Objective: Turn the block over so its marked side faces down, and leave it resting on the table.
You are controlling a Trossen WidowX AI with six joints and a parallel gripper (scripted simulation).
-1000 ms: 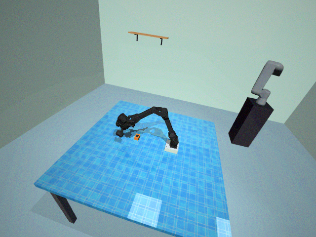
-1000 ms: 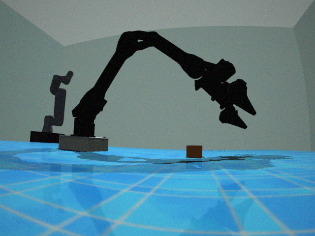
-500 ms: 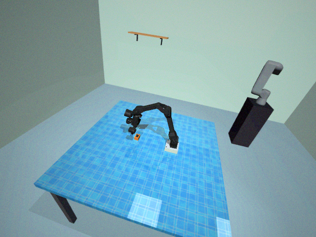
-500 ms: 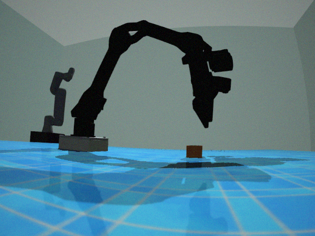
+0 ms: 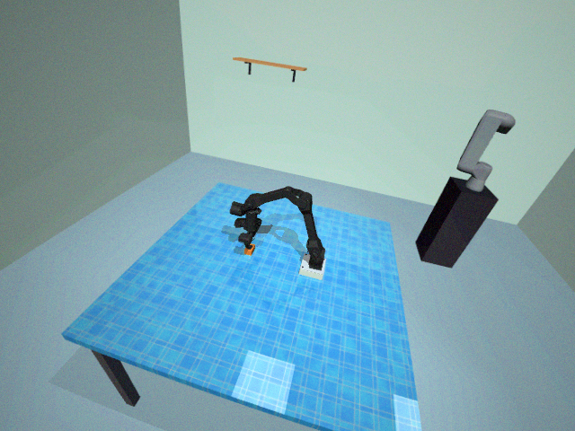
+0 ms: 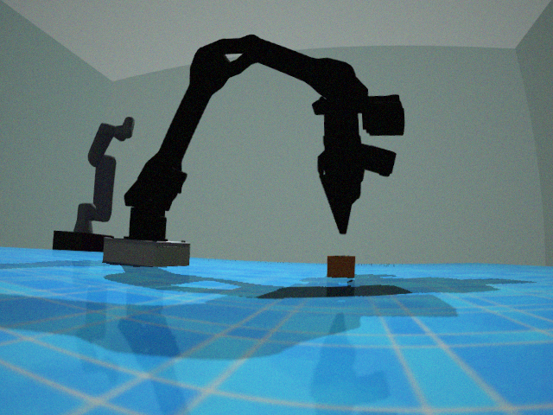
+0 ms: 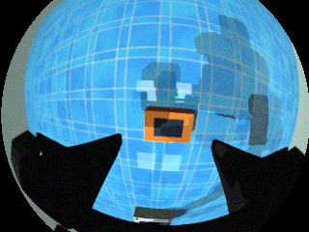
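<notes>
The block lies 40 mm below my gripper tip.
</notes>
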